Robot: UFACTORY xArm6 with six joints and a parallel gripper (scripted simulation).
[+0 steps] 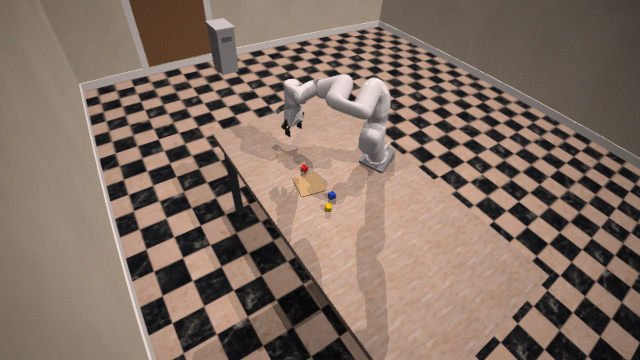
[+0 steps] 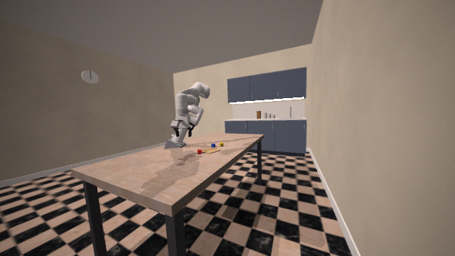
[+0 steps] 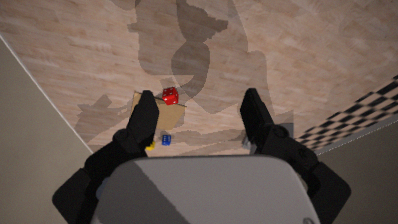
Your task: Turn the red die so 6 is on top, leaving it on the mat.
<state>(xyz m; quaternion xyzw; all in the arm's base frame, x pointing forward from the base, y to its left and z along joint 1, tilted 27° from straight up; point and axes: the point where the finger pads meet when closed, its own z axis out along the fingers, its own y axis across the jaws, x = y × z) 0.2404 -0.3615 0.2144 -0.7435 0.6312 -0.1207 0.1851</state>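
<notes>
Right now my hand is 160 mm above the red die, 140 mm to the right of it and 40 mm short of it. Round my hand: tan mat: 240 mm to the left, 170 mm below, 80 mm ahead; then yellow die: 420 mm to the left, 160 mm below, 120 mm ahead; then blue die: 380 mm to the left, 160 mm below, 50 mm ahead.
</notes>
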